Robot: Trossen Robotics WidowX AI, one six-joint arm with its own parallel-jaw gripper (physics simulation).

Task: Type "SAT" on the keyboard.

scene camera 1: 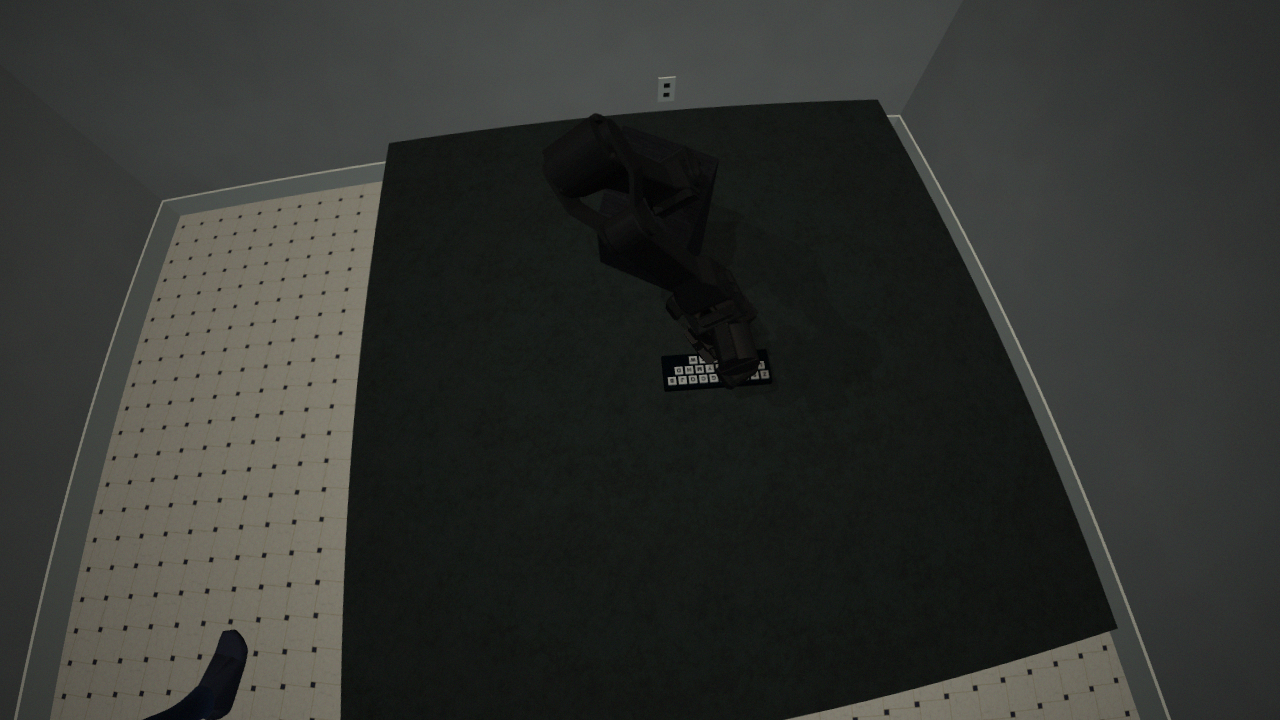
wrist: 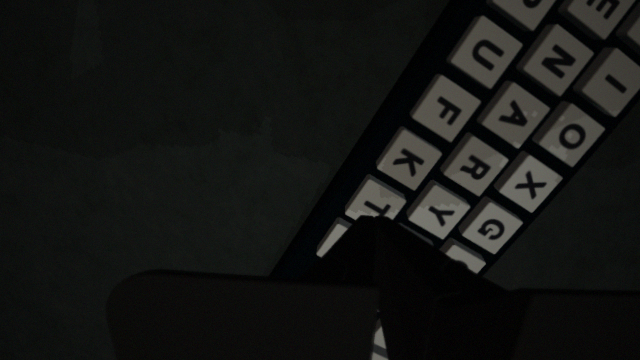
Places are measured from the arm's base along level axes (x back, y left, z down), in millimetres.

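Pixels of known places: gripper, fingertip midpoint: (scene camera 1: 702, 356) (wrist: 371, 230); arm's base at its link origin: (scene camera 1: 682, 176).
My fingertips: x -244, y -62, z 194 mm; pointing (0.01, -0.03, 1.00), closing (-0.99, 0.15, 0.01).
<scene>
Ahead of a thing's pixels: the offset from my fingertips to its top centre. "*": to the spot under its first point. Level surfaces: height alone.
The dark keyboard {* dx +24, dy -55, dz +17 mm} (scene camera 1: 669, 360) (wrist: 356, 167) with white keys lies flat on the table, partly covered by the arm in the scene view and set slantwise in the wrist view. My gripper (scene camera 1: 708, 354) (wrist: 371, 230) is shut and empty. Its dark tips overlap the lower part of the T key {dx -1, dy +2, dz +12 mm} (wrist: 369, 196) in the wrist view; whether they touch it I cannot tell. The A key {dx -36, dy +41, dz +12 mm} (wrist: 515, 114) shows farther up in the middle row. The S key does not show in the wrist view. Keys below the T are mostly hidden by the fingers.
The dark green table top {dz +29 mm} (scene camera 1: 626, 537) extends around the keyboard. The arm (scene camera 1: 657, 255) reaches over from its base near the table's back edge. A blue-clad foot or lower leg (scene camera 1: 219, 671) shows on the tiled floor (scene camera 1: 259, 402) at the lower left. Grey walls stand behind and beside the table.
</scene>
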